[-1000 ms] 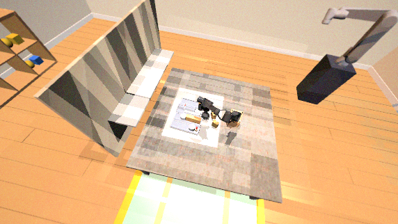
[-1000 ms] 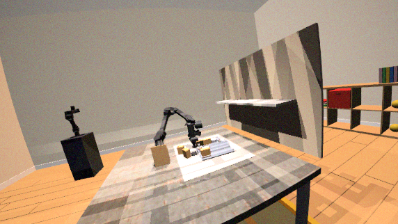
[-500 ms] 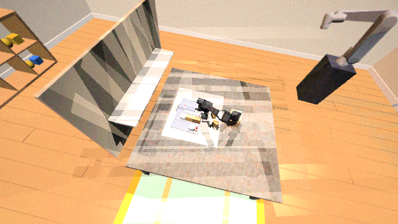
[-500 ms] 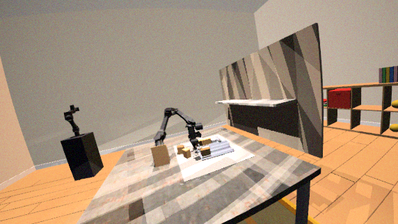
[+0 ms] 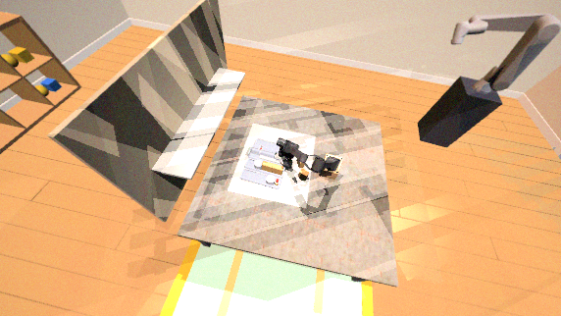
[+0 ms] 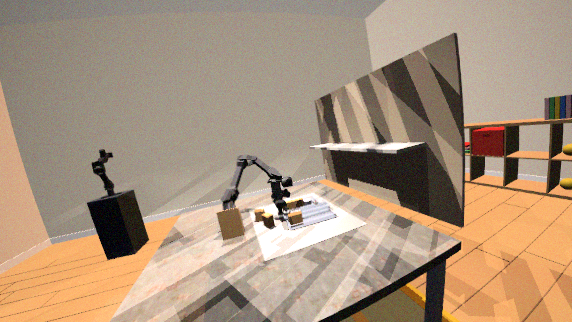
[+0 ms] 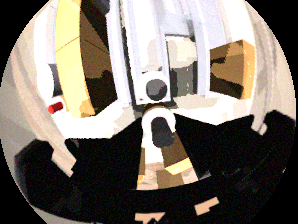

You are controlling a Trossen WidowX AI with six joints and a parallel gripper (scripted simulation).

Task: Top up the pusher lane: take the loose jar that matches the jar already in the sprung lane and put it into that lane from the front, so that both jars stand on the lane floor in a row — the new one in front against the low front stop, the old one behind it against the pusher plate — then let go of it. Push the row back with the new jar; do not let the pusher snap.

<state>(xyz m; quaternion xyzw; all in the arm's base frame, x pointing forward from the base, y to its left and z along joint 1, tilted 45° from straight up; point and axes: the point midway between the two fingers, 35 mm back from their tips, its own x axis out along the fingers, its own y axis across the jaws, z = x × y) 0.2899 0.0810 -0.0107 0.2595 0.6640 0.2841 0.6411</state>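
My gripper tip is 19 cm short of the lane unit, 2 cm to the left of it and 3 cm above it. Also, from my gripper tip: shelf (55 cm ahead, 3 cm to the left, 32 cm above).
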